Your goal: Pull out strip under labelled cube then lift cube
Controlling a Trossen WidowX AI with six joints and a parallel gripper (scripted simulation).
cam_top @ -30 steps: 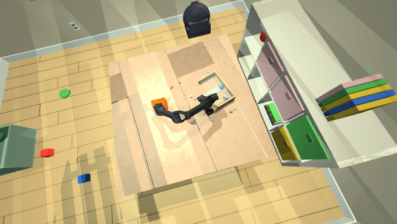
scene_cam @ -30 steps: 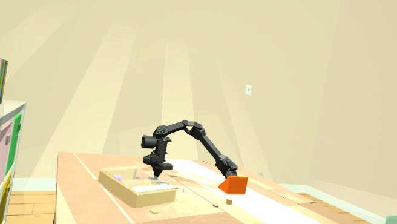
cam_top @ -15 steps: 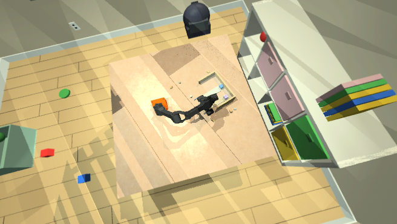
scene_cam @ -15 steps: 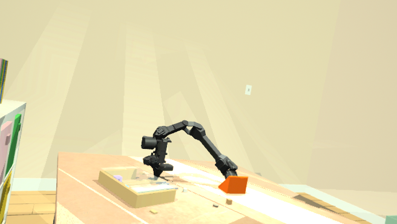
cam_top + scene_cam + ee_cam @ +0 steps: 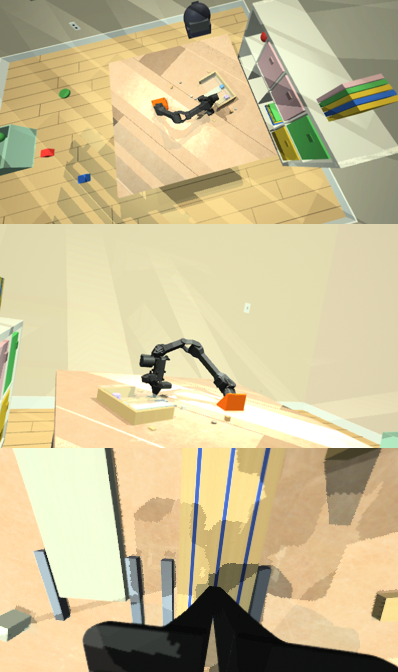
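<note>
My gripper tip is now 200 mm short of the lilac cube, 70 mm to the right of it and 10 mm below it. From my gripper tip the other things lie so: pale green strip (130 mm to the left, 60 mm ahead).
</note>
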